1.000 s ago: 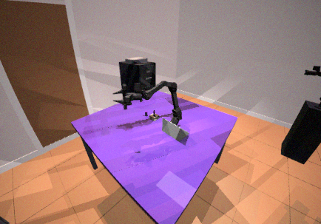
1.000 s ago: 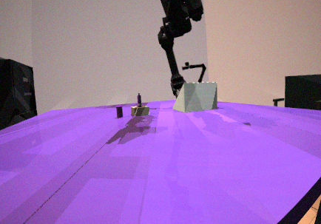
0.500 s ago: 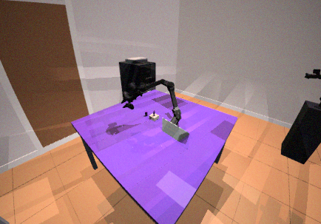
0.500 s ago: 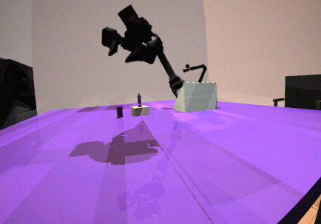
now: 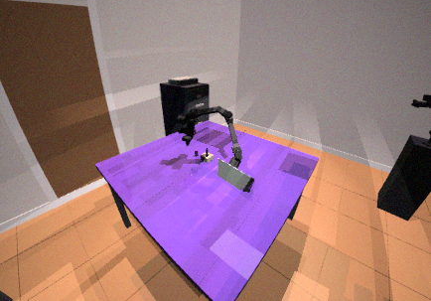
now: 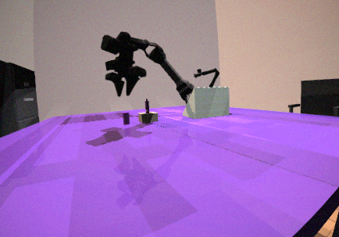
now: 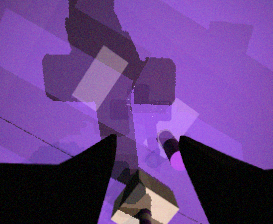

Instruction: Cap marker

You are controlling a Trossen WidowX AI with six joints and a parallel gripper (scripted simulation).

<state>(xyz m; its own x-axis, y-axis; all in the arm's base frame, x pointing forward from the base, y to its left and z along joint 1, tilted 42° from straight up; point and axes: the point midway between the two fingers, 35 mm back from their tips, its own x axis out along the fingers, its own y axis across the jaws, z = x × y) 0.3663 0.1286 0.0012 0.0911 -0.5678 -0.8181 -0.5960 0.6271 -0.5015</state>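
Right now my gripper tip is 1 cm past the purple cap, 7 cm to the left of it and 10 cm above it. Round my gripper tip: tan holder block: 11 cm behind, 9 cm to the right, 10 cm below.
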